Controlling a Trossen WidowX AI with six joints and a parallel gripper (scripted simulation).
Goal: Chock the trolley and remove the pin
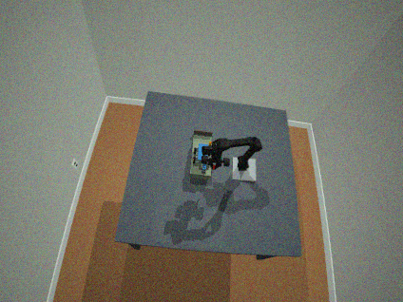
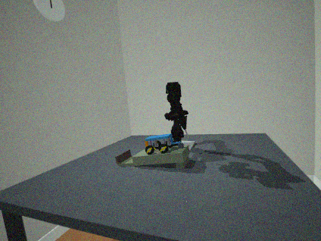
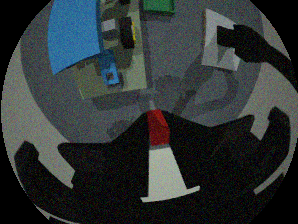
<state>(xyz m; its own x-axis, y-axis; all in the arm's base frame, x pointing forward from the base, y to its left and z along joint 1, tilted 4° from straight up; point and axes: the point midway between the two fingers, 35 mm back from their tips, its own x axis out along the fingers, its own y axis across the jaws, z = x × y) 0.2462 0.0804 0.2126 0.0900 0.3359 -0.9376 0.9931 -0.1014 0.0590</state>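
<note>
Now: gripper tip 70 mm past the green tray, 210 mm to the left of it and 180 mm above it. Also, from my gripper tip: olive ramp 60 mm ahead, 140 mm to the right, 130 mm below; blue trolley 60 mm ahead, 140 mm to the right, 70 mm below; red-headed stop pin right at my gripper tip.
</note>
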